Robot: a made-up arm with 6 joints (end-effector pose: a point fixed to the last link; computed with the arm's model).
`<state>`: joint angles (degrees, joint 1 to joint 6).
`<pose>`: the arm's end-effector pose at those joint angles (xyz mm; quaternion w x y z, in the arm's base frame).
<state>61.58 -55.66 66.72 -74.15 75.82 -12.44</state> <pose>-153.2 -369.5 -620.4 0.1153 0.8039 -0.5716 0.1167</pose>
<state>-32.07 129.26 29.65 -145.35 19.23 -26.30</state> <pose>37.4 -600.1 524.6 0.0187 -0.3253 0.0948 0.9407</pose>
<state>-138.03 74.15 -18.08 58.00 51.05 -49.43</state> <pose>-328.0 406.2 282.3 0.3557 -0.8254 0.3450 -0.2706</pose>
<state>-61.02 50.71 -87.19 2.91 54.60 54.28</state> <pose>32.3 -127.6 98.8 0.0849 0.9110 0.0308 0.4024</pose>
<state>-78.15 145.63 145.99 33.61 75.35 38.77</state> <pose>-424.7 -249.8 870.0 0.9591 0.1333 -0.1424 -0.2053</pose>
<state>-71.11 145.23 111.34 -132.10 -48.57 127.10</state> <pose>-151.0 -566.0 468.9 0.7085 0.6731 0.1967 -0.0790</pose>
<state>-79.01 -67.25 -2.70 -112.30 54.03 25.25</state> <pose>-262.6 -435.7 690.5 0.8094 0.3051 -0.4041 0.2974</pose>
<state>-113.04 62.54 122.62 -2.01 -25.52 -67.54</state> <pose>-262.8 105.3 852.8 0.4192 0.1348 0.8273 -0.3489</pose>
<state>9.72 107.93 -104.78 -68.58 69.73 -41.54</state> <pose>-15.3 -153.6 -12.4 0.8413 -0.3144 -0.3448 -0.2731</pose>
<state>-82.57 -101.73 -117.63 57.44 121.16 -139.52</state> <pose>214.6 295.9 356.5 0.3677 -0.2236 -0.4452 0.7852</pose>
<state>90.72 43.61 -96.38 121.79 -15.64 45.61</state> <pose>-333.1 95.5 -153.7 0.2134 -0.6183 0.4661 0.5958</pose>
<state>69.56 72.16 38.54 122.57 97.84 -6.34</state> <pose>-291.2 -419.8 -646.0 0.2452 0.3000 -0.7657 0.5134</pose>
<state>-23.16 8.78 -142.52 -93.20 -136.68 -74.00</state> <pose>371.1 -188.2 258.3 0.3577 0.9307 -0.0527 -0.0552</pose>
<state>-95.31 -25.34 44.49 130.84 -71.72 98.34</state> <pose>224.1 -10.4 976.8 0.7288 0.4057 0.1509 0.5306</pose>
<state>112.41 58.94 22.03 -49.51 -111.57 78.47</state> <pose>-244.8 -102.3 -201.6 0.0908 -0.2771 0.4211 -0.8589</pose>
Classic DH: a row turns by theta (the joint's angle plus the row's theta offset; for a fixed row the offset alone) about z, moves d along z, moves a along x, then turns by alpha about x. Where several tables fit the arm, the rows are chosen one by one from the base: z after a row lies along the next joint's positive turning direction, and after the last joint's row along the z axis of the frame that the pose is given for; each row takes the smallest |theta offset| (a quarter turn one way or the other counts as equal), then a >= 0, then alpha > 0; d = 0 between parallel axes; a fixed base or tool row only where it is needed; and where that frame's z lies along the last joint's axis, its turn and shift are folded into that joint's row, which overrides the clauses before.
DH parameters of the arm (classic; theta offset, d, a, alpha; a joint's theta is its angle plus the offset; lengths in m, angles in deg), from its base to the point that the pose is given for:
base (fixed): 90 0.112 0 90
joint 1: -90 -0.06 0.01 -90
joint 2: -90 -0.461 0.022 90
joint 3: -90 -0.066 0.087 90
joint 4: -90 0.331 0.114 -90
joint 5: 0 -0.263 -0.052 90
joint 6: 90 -0.116 0.121 -90
tool (fixed): 90 0.038 0 0

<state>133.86 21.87 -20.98 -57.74 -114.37 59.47</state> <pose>-143.5 82.2 29.5 0.0525 0.5966 -0.3201 0.7341</pose>
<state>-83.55 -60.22 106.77 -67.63 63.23 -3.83</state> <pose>-34.5 93.1 908.5 0.7061 -0.1344 0.2919 0.6310</pose>
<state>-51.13 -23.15 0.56 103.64 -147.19 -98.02</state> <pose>-360.1 -792.9 400.1 0.2967 0.0532 -0.6101 -0.7327</pose>
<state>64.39 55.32 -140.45 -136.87 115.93 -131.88</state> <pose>87.8 -14.8 118.9 0.3649 -0.2855 -0.8694 0.1718</pose>
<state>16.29 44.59 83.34 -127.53 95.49 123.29</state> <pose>287.0 -918.1 -190.6 0.7357 -0.1453 0.6339 0.1893</pose>
